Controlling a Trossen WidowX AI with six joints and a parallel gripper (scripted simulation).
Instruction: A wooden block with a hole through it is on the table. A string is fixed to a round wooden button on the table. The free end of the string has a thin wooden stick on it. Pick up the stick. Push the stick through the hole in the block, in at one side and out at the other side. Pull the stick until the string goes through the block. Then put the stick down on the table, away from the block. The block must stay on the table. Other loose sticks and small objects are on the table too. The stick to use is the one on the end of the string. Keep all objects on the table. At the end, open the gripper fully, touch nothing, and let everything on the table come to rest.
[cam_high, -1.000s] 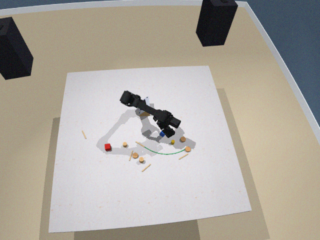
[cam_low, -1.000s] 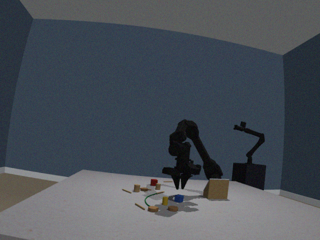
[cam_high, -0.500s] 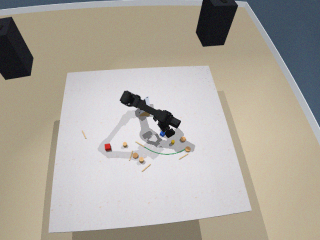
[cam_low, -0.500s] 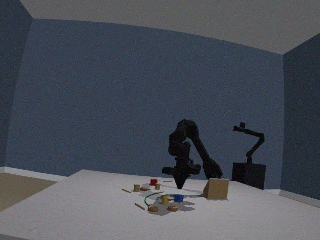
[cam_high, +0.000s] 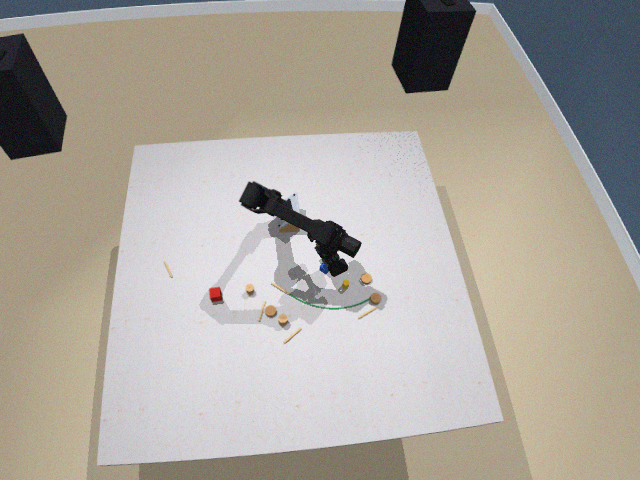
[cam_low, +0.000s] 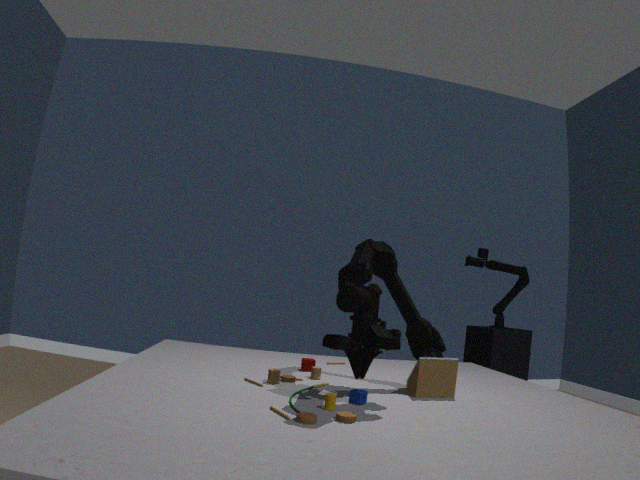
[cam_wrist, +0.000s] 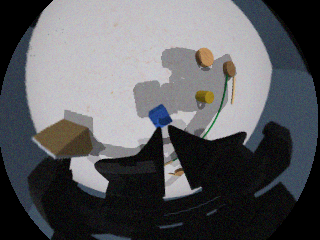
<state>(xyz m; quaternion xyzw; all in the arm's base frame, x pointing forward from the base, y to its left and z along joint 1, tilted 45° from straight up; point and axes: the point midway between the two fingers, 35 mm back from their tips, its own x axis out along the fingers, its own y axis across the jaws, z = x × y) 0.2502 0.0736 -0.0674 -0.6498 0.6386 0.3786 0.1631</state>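
My gripper tip is 40 mm above the blue cube. Also, from my gripper tip: round wooden button: 150 mm ahead, 150 mm to the left, 50 mm below; red cube: 30 mm ahead, 400 mm to the right, 40 mm below; yellow cylinder: 80 mm ahead, 60 mm to the left, 40 mm below.
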